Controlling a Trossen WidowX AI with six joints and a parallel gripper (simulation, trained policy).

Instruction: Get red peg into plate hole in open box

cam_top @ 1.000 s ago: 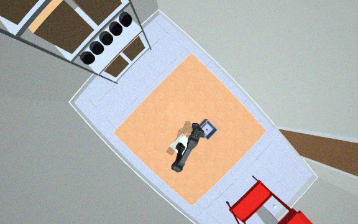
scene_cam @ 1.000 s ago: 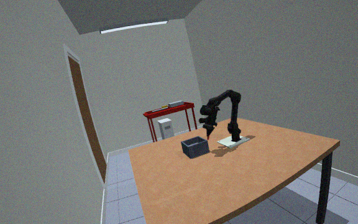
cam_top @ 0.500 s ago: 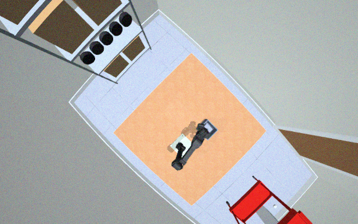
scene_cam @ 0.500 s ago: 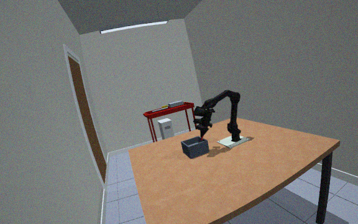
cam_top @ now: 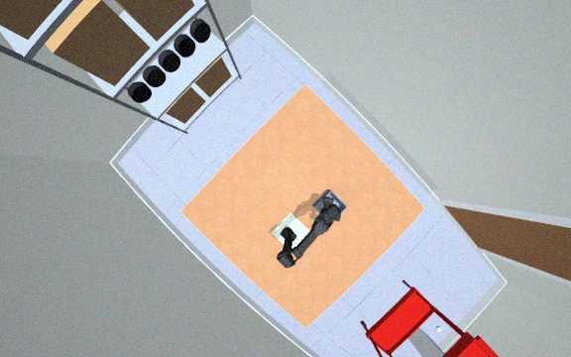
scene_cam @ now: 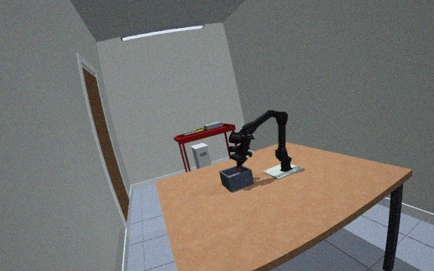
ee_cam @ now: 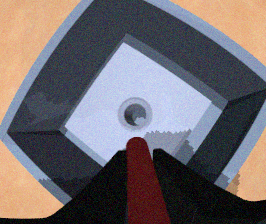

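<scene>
The red peg is 1 cm behind my gripper tip, 1 cm to the left of it and 1 cm above it. Also, from my gripper tip: dark grey box: 2 cm ahead, 2 cm to the right, 9 cm below; plate: 2 cm ahead, 2 cm to the right, 7 cm below.
</scene>
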